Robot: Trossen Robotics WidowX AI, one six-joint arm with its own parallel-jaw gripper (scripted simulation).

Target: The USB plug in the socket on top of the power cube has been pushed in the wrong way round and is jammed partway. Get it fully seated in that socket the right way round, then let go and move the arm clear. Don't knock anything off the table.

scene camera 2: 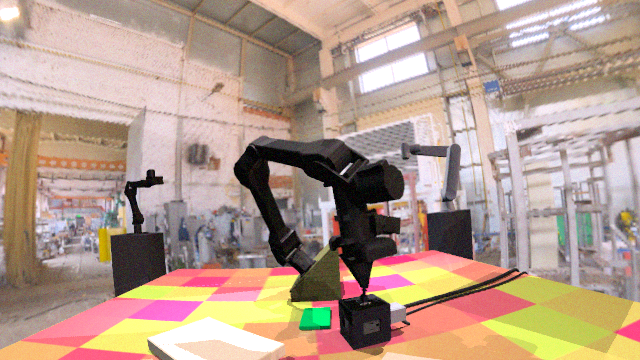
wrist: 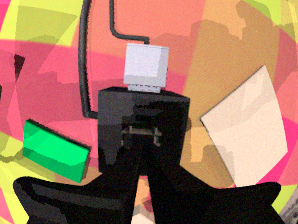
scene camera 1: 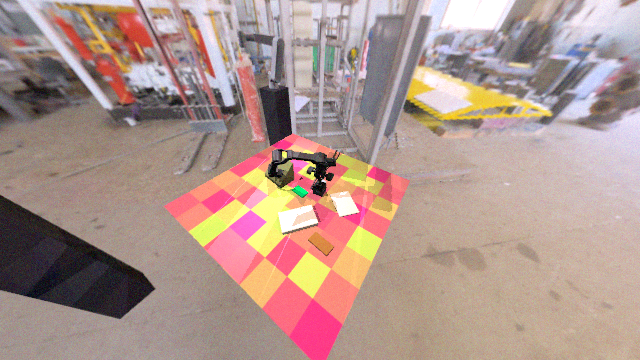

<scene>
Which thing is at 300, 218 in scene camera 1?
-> A pale box.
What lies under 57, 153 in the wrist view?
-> A green flat block.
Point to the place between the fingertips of my gripper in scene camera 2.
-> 364, 288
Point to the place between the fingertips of my gripper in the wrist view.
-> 143, 148
</scene>
